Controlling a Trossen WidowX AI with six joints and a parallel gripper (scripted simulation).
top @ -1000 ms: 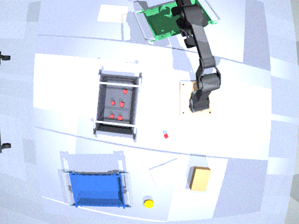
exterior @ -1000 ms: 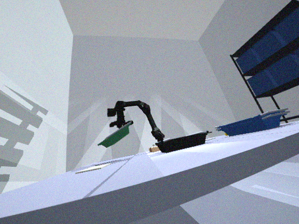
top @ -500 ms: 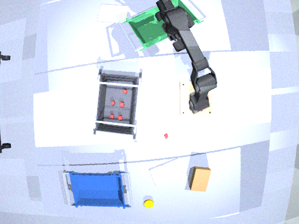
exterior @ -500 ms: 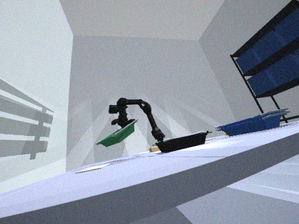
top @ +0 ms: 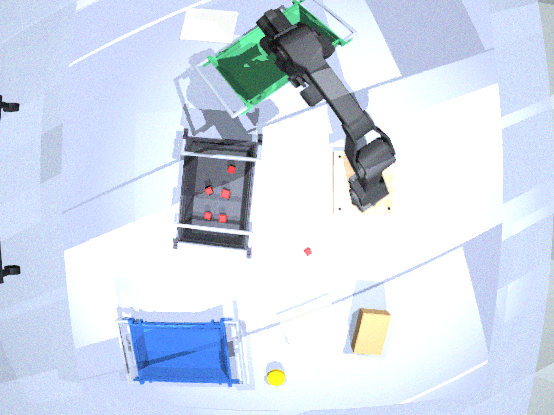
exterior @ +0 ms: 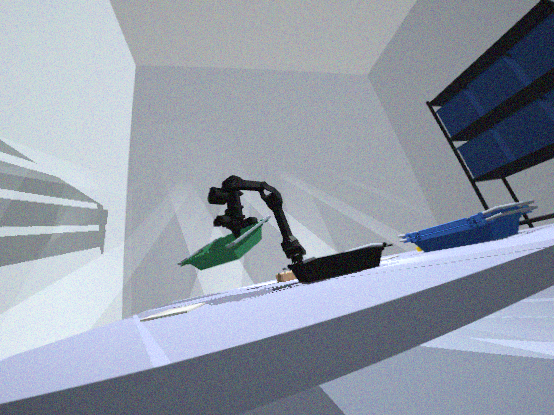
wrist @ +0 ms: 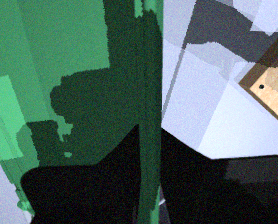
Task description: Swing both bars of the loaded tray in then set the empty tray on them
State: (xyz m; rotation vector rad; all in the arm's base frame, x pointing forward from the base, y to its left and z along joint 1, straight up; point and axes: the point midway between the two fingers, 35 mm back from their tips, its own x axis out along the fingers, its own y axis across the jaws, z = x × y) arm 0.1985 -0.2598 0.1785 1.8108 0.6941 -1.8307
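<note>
Now: the green tray 6 cm to the right of my gripper tip, 5 cm ahead of it and 1 cm below it. Also, from my gripper tip: yellow disc: 80 cm to the left, 17 cm below, 1 cm behind; then red block: 42 cm to the left, 17 cm below, 7 cm behind; then tan box: 64 cm to the left, 26 cm behind, 15 cm below.
</note>
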